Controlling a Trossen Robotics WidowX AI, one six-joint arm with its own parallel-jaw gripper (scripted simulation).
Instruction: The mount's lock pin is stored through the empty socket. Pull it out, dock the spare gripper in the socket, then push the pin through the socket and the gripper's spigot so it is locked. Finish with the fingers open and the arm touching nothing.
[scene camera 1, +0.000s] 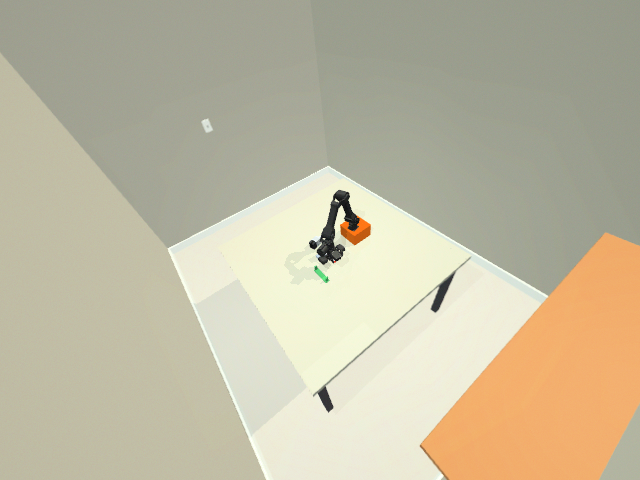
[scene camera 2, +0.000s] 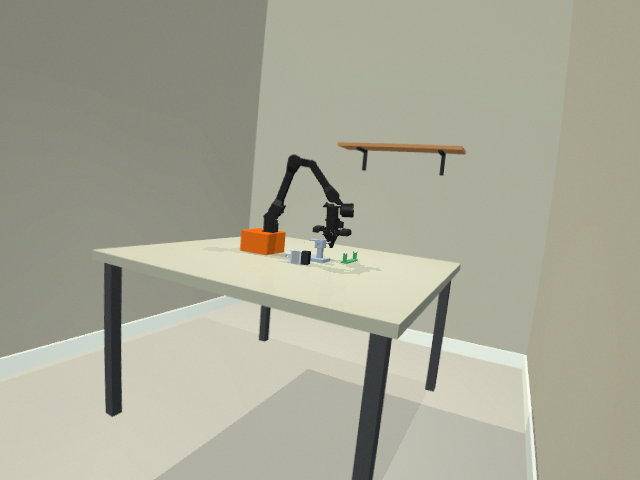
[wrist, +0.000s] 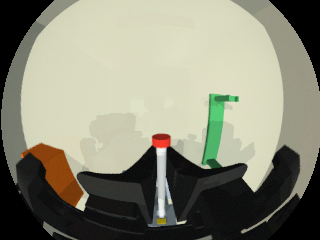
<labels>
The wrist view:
my gripper: 159, 145
lock pin: 161, 141, held by my gripper
</labels>
